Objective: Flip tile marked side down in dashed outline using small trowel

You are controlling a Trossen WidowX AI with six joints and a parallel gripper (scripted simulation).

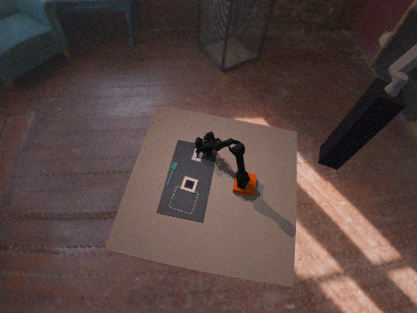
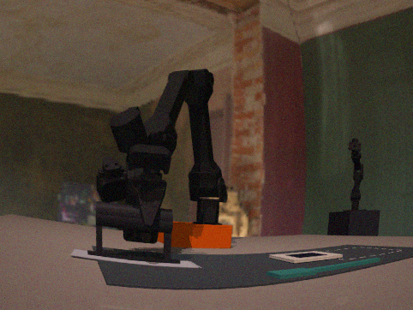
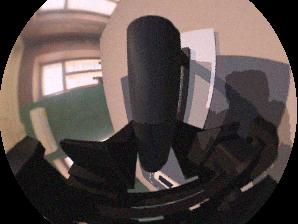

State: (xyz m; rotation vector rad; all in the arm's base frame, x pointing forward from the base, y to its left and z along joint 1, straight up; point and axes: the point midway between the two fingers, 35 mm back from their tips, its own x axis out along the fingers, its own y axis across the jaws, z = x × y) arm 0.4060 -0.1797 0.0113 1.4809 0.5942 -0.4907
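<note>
Right now my gripper tip is 29 cm to the right of the white tile, 6 cm past it and 4 cm above it. Also, from my gripper tip: teal trowel (24 cm to the left, 10 cm ahead, 4 cm below).
</note>
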